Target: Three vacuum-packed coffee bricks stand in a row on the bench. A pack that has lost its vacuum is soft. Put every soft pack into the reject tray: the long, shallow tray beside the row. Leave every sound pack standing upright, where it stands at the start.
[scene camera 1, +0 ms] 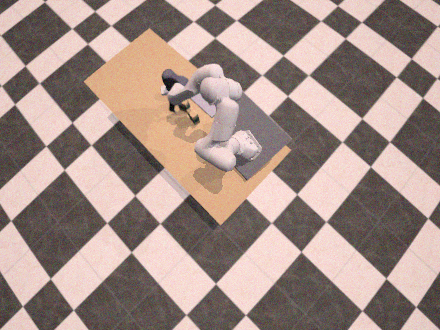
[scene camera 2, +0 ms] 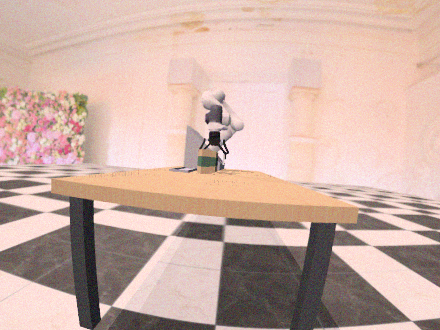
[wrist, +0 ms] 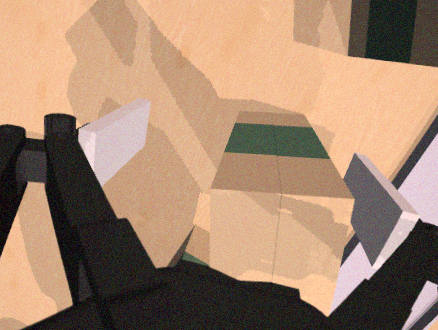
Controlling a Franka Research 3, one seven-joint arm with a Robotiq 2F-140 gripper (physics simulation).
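Three tan coffee bricks with green bands stand in a row. The middle brick (wrist: 280, 230) stands upright between the fingers of my open gripper (wrist: 246, 148) (scene camera 1: 179, 104) (scene camera 2: 214, 149), with a finger pad on either side and gaps visible. How far down the fingers reach is unclear. One end brick (wrist: 390, 30) (scene camera 2: 207, 161) shows in part at the upper right of the wrist view. The other end brick (scene camera 1: 195, 119) (wrist: 195, 258) is mostly hidden behind the gripper in the wrist view. The shallow lilac reject tray (scene camera 1: 205, 105) (scene camera 2: 182, 170) (wrist: 422, 175) lies beside the row. Softness cannot be told by sight.
The wooden bench (scene camera 1: 135, 85) (scene camera 2: 200, 192) carries the row and tray. A dark grey plate (scene camera 1: 267, 130) lies under the arm's base. The arm (scene camera 1: 225, 120) reaches over the bench from there and partly covers the row and tray in the first scene view.
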